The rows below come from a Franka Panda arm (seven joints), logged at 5 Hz.
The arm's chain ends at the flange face. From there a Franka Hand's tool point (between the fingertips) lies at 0.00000 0.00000 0.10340 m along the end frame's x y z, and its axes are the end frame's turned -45 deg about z.
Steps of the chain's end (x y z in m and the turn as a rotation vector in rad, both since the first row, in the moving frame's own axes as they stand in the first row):
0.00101, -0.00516, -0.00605, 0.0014, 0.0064, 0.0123
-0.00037, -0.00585, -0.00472, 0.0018, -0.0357, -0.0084
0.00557, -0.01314, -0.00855, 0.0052, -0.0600, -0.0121
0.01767, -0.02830, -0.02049, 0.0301, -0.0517, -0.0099
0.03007, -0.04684, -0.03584, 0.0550, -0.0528, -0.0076
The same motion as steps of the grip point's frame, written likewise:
0.00493, -0.00257, -0.00605, -0.0035, 0.0055, 0.0123
0.00139, -0.00713, -0.00479, 0.0265, -0.0240, -0.0084
0.00920, -0.01009, -0.00874, 0.0461, -0.0387, -0.0121
0.03090, -0.01349, -0.02067, 0.0578, -0.0153, -0.0099
0.05451, -0.01973, -0.03614, 0.0762, 0.0016, -0.0076

